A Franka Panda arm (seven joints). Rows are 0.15 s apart.
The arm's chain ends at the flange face. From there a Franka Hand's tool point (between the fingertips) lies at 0.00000 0.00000 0.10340 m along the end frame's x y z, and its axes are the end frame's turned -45 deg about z.
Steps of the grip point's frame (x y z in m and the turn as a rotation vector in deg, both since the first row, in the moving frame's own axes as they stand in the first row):
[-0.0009 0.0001 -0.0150 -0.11 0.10 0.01]
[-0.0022 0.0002 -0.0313 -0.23 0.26 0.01]
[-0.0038 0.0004 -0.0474 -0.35 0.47 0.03]
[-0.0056 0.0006 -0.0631 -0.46 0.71 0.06]
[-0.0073 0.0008 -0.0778 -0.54 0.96 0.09]
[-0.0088 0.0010 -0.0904 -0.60 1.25 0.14]
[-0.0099 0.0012 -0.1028 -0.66 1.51 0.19]
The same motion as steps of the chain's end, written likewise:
[-0.0008 0.0007 -0.0150 -0.01 0.15 0.01]
[-0.0020 0.0017 -0.0313 0.02 0.35 0.01]
[-0.0035 0.0031 -0.0474 0.08 0.58 0.03]
[-0.0050 0.0047 -0.0631 0.18 0.83 0.06]
[-0.0065 0.0063 -0.0778 0.30 1.06 0.09]
[-0.0079 0.0078 -0.0904 0.46 1.31 0.14]
[-0.0089 0.0089 -0.1028 0.60 1.53 0.19]

